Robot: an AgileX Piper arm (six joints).
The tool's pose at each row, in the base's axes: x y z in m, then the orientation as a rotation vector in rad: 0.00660, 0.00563, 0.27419, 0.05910, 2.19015, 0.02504; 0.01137, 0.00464, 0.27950, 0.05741, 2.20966, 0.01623; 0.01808, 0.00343, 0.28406, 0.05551, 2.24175, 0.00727; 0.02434, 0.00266, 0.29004, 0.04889, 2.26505, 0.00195; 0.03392, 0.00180, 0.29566, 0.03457, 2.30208, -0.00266; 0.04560, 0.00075, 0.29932, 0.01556, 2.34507, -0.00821; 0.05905, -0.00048, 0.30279, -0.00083, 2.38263, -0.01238; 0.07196, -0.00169, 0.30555, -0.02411, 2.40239, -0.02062; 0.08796, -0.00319, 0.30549, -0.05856, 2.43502, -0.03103
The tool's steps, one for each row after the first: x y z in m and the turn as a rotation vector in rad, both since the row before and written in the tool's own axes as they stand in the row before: -0.00713, -0.00062, 0.00080, 0.00620, 0.01926, -0.00471; -0.00771, -0.00082, 0.00267, 0.00644, 0.03186, -0.00504; -0.00860, -0.00039, 0.00119, 0.00196, 0.02310, -0.00698; -0.01047, -0.00043, 0.00377, -0.00096, 0.03678, -0.01239; -0.01055, -0.00071, 0.00626, -0.00170, 0.04278, -0.01592; -0.01190, -0.00105, 0.00720, -0.00188, 0.03747, -0.01331; -0.01126, -0.00120, 0.00689, -0.00083, 0.01980, -0.01922; -0.01175, -0.00168, 0.01083, -0.00255, 0.03299, -0.02762
